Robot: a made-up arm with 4 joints.
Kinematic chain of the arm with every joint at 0, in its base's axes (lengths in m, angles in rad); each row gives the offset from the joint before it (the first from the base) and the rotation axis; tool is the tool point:
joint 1: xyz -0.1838 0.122 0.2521 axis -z
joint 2: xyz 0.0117 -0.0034 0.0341 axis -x
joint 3: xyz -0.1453 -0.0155 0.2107 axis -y
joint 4: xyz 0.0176 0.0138 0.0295 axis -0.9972 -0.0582 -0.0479
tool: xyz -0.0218 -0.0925 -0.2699
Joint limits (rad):
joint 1: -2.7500..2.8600
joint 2: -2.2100..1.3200
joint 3: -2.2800..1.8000
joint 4: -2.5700..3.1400
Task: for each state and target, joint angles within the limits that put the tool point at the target. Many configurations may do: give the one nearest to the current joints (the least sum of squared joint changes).
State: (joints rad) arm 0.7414 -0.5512 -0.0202 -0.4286
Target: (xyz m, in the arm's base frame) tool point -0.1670 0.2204 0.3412
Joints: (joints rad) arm 0.8091 -0.7257 0.3840 -0.6971
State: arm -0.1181 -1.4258 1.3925 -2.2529
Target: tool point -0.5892 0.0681 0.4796
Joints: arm 0.4499 -1.6823 1.4180 -2.5700
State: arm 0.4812 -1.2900 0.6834 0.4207
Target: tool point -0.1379 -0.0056 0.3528
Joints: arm 0.4933 -0.9915 1.2002 -0.3669
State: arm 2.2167 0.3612 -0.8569 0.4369
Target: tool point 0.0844 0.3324 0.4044
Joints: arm 2.6351 0.4560 -0.9955 0.0118
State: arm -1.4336 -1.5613 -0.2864 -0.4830
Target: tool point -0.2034 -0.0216 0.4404
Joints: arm -1.4203 -1.5461 0.0431 -0.9181
